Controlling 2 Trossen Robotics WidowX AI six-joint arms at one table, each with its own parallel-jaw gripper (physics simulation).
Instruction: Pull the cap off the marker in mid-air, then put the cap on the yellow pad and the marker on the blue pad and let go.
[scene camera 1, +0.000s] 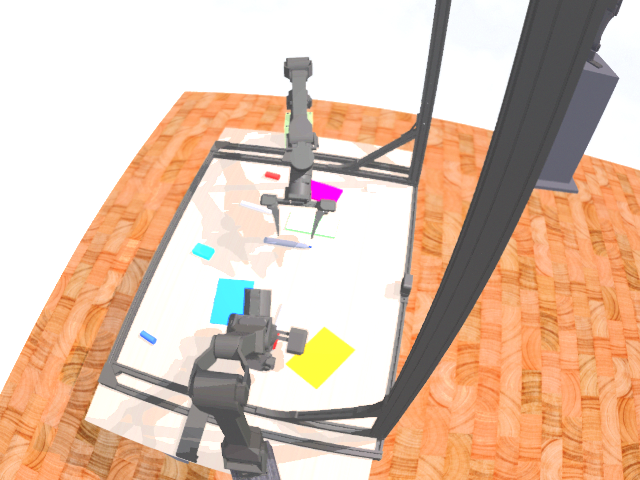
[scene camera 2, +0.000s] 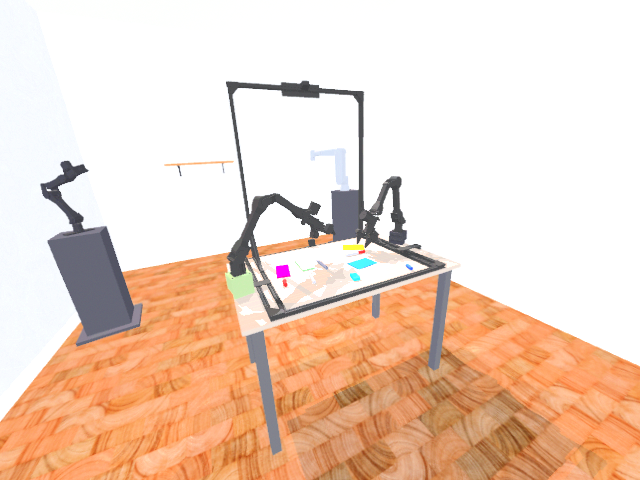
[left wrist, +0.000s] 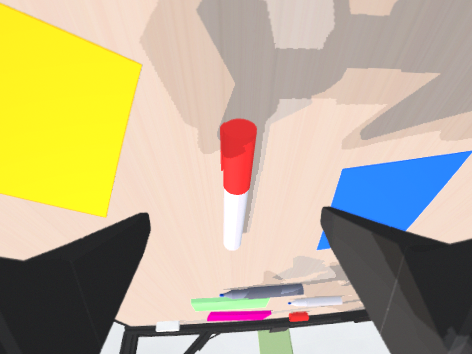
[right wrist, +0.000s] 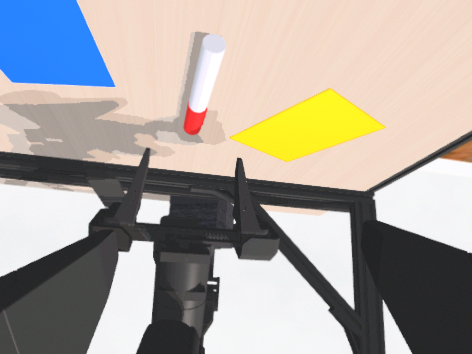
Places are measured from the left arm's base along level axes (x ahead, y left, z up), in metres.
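Where they show: left gripper, fingertip midpoint: (scene camera 2: 360, 246) (left wrist: 236, 218) (right wrist: 194, 153); right gripper, fingertip midpoint: (scene camera 1: 294, 237) (scene camera 2: 331, 233) (right wrist: 240, 239); left arm's base at its link origin: (scene camera 1: 251, 463) (scene camera 2: 398, 230); right arm's base at its link origin: (scene camera 2: 238, 273).
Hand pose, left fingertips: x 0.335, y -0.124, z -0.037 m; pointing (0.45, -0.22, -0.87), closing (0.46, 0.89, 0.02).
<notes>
Things, the pixels of their top centre, and the offset from my left fingertips.
- marker's white body at its top centre: (left wrist: 235, 212) (right wrist: 200, 100) (scene camera 1: 278, 323) dx +0.041, dy -0.019, dz -0.033 m
- table with its red cap, top centre: (left wrist: 237, 170) (right wrist: 194, 124) dx +0.000, dy +0.003, dz -0.032 m
- yellow pad at its top centre: (left wrist: 30, 138) (right wrist: 304, 132) (scene camera 1: 320, 357) (scene camera 2: 353, 247) dx -0.074, dy -0.102, dz -0.050 m
- blue pad at its top centre: (right wrist: 26, 31) (left wrist: 378, 212) (scene camera 1: 232, 301) (scene camera 2: 362, 263) dx +0.144, dy +0.091, dz -0.050 m
- grey-blue marker at its top centre: (left wrist: 261, 298) (scene camera 1: 287, 241) dx +0.297, dy -0.102, dz -0.032 m
- magenta pad at its top centre: (left wrist: 238, 317) (scene camera 1: 317, 190) (scene camera 2: 282, 270) dx +0.488, dy -0.240, dz -0.043 m
- cyan block at its top centre: (scene camera 1: 202, 249) (scene camera 2: 355, 275) dx +0.334, dy +0.152, dz -0.036 m
- small blue piece at its top centre: (scene camera 1: 147, 335) (scene camera 2: 409, 265) dx +0.074, dy +0.348, dz -0.030 m
The marker's white body (left wrist: 235, 220) (right wrist: 206, 80) lies on the table with its red cap (scene camera 1: 275, 341) (left wrist: 237, 167) (right wrist: 195, 121) on, between the two pads. The yellow pad (scene camera 1: 321, 357) (scene camera 2: 353, 247) (left wrist: 60, 110) (right wrist: 310, 127) and the blue pad (scene camera 1: 227, 302) (scene camera 2: 361, 263) (left wrist: 380, 195) (right wrist: 45, 45) bear nothing that I can see. My left gripper (scene camera 2: 362, 243) (left wrist: 236, 218) (right wrist: 194, 153) is open and empty, above the table near the cap end; its arm hides part of the blue pad in scene camera 1. My right gripper (scene camera 1: 295, 236) is open and empty, farther up the picture in scene camera 1.
A grey-blue marker (scene camera 1: 286, 242) (left wrist: 270, 291) lies near the right gripper, with a magenta pad (scene camera 1: 326, 191) (left wrist: 239, 315) behind. A cyan block (scene camera 1: 203, 251) (scene camera 2: 355, 276) and a small blue piece (scene camera 1: 147, 337) (scene camera 2: 409, 267) lie at the left in scene camera 1. A dark frame borders the table.
</notes>
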